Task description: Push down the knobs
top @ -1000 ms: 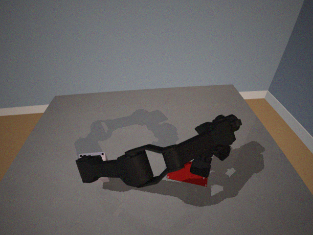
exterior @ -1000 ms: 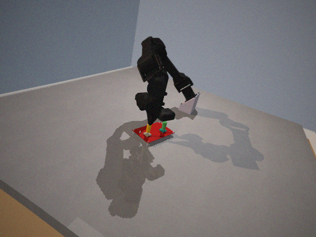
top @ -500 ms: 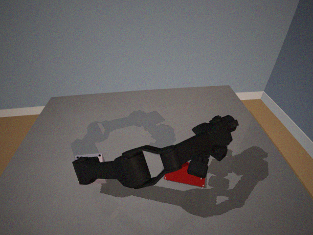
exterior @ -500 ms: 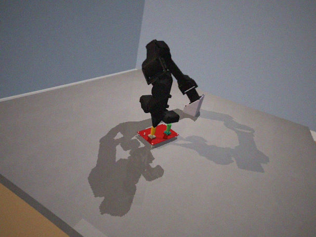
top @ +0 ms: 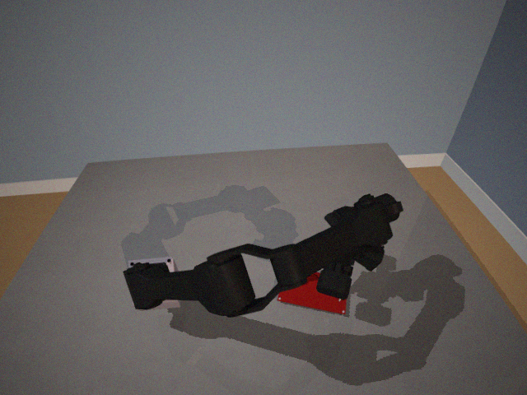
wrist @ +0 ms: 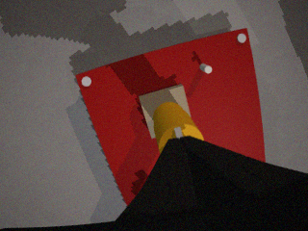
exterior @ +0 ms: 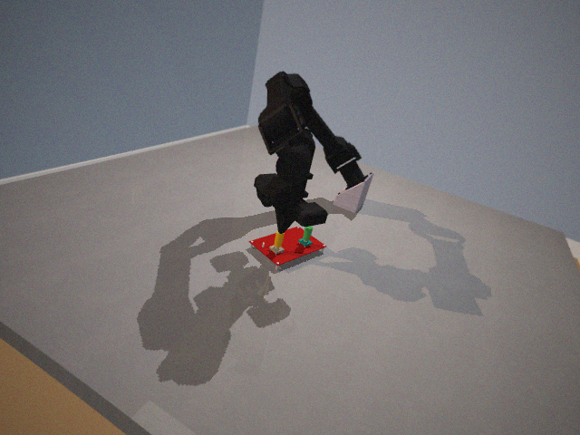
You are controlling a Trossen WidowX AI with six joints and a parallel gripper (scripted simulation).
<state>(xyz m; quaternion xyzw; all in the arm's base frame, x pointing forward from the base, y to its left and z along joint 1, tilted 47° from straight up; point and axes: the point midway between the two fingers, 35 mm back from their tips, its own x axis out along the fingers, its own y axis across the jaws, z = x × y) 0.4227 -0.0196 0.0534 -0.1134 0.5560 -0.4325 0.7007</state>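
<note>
The grey potentiometer lies 2 cm below my gripper tip. From my gripper tip the other things lie so: teal potentiometer 7 cm behind, 4 cm to the left, 2 cm below; green knob 7 cm behind, 4 cm to the left, 1 cm below.
</note>
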